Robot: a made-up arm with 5 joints.
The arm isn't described. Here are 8 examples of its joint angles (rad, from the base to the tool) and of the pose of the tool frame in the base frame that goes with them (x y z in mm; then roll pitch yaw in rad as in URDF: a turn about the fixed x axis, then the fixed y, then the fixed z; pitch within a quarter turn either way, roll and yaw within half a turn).
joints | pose
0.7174 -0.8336 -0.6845 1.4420 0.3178 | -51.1 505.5 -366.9 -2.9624 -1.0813 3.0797
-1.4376 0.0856 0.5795 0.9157 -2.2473 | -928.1 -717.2 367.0 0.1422 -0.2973 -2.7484
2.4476 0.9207 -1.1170 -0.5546 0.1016 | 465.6 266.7 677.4 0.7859 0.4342 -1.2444
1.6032 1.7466 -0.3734 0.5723 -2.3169 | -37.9 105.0 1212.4 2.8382 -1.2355 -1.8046
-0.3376 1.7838 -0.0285 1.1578 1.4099 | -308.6 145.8 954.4 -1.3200 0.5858 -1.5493
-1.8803 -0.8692 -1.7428 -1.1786 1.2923 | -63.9 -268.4 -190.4 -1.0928 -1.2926 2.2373
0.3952 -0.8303 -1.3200 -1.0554 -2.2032 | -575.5 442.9 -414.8 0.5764 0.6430 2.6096
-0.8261 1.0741 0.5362 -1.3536 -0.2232 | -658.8 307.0 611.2 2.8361 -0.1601 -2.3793
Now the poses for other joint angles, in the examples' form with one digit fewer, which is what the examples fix.
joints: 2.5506 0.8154 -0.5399 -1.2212 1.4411
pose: 263 40 725 -1.904 0.871 2.901
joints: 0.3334 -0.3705 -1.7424 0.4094 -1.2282
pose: -399 424 -492 -1.340 0.294 2.482
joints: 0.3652 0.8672 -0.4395 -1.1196 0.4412
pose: -378 491 682 2.038 1.306 2.466
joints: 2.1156 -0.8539 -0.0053 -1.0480 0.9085
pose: 524 238 40 -0.989 0.130 -2.934
